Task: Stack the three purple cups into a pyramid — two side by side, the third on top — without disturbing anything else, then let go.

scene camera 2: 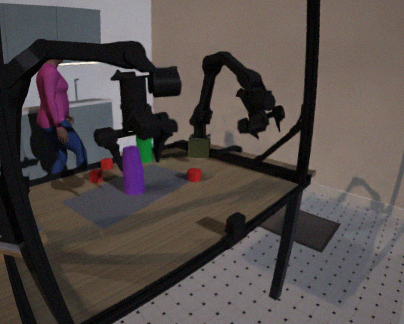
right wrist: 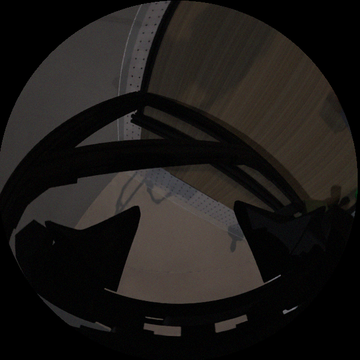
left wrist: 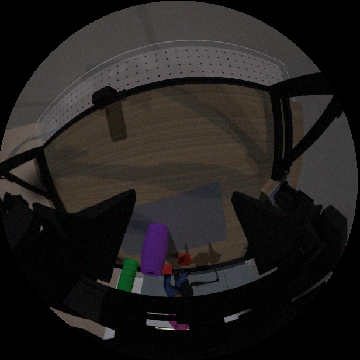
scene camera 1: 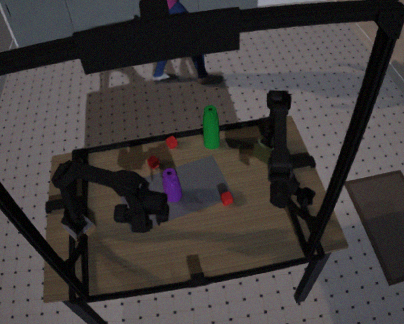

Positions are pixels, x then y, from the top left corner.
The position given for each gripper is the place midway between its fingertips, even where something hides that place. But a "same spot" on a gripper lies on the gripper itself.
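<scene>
Left gripper: visible in scene camera 2 (139, 166), in scene camera 1 and in the left wrist view; the gripper is out of frame in the right wrist view. On the left gripper, (left wrist: 275, 236) and (scene camera 1: 128, 217) are the same spot.
</scene>
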